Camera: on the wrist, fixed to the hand. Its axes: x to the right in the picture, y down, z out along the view.
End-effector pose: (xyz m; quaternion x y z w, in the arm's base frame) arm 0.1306 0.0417 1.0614 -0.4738 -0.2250 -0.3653 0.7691
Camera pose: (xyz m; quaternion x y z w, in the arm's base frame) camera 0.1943 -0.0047 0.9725 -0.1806 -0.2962 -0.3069 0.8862
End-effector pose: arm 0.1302 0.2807 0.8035 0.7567 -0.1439 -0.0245 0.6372
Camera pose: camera 0.1271 0.3472 0.9019 0.9228 -0.1024 0.0538 0.3676
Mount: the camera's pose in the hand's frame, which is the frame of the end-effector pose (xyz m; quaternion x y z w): -0.0051 0.0864 -0.0814 0.3201 0.0510 -0.0120 0.9459
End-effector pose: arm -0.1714 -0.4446 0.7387 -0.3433 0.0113 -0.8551 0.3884
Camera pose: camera -0.1608 -0.5216 0.6488 -0.1569 -0.2473 -0.8346 0.4664
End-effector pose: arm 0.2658 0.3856 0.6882 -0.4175 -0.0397 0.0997 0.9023
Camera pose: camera 0.2607 0.3784 0.5697 -0.1107 0.0354 0.0749 0.9904
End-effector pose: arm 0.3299 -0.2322 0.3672 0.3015 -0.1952 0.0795 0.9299
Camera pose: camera 0.3280 -0.1146 0.3505 0.5811 -0.1082 0.1419 0.7940
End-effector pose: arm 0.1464 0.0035 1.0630 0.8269 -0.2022 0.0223 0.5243
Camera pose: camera 0.1251 0.0446 1.1724 0.9513 -0.1475 0.1217 0.2418
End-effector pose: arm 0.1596 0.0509 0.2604 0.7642 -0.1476 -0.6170 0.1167
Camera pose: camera 0.2311 -0.0278 0.3134 -0.7934 0.3220 0.4988 0.1341
